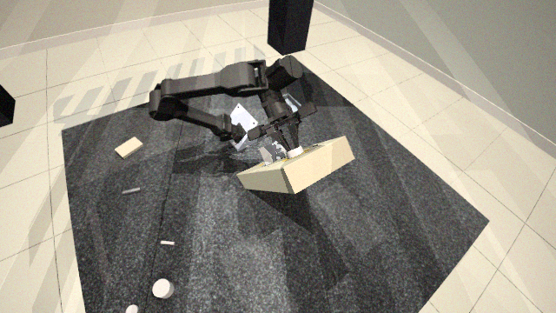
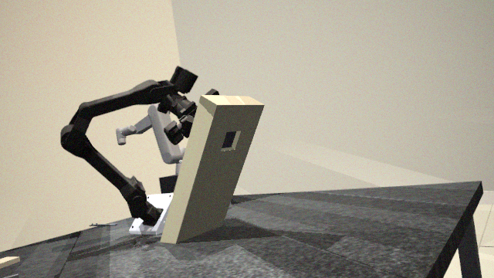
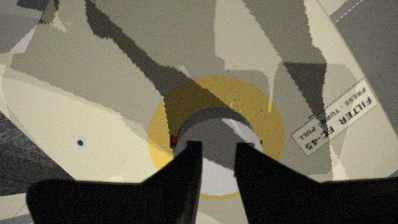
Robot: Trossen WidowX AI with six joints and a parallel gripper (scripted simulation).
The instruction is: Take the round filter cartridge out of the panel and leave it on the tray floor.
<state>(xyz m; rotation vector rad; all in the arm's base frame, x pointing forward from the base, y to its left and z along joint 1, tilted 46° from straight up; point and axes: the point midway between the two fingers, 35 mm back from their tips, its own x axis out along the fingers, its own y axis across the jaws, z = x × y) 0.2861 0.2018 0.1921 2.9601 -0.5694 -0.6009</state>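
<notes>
Now: gripper tip 40 cm past the light blue tray, 28 cm to the right of it and 27 cm above it. The rest, counted from my gripper tip: round filter cartridge: 1 cm below, 1 cm ahead; peg: 40 cm to the right, 28 cm below, 7 cm behind; pale disc: 44 cm to the right, 26 cm below, 6 cm ahead.
</notes>
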